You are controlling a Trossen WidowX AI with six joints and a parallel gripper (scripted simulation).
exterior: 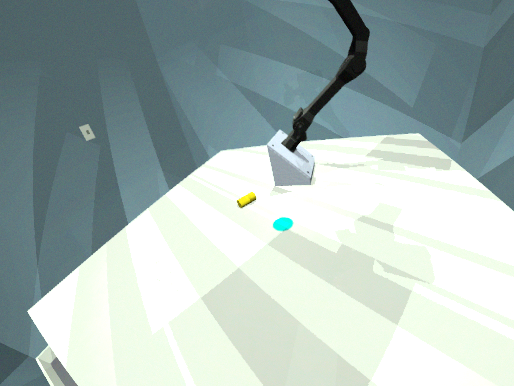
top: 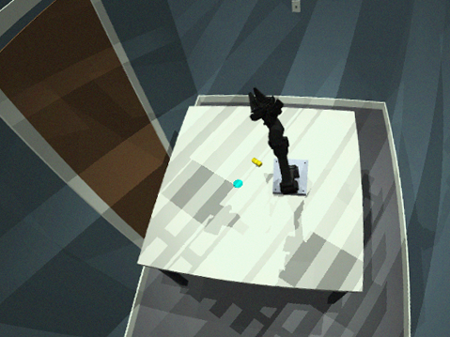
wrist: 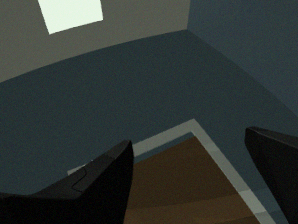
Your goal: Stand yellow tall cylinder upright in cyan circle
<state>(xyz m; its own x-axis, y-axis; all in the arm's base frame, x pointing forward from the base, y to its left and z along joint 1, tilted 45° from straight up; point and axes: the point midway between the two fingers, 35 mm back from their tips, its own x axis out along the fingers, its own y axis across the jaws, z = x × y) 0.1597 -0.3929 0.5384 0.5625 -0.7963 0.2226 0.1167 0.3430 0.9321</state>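
The yellow cylinder is 9 cm ahead of my gripper tip, 21 cm to the right of it and 80 cm below it. The rest, counted from my gripper tip: cyan circle: 18 cm ahead, 4 cm to the right, 82 cm below.
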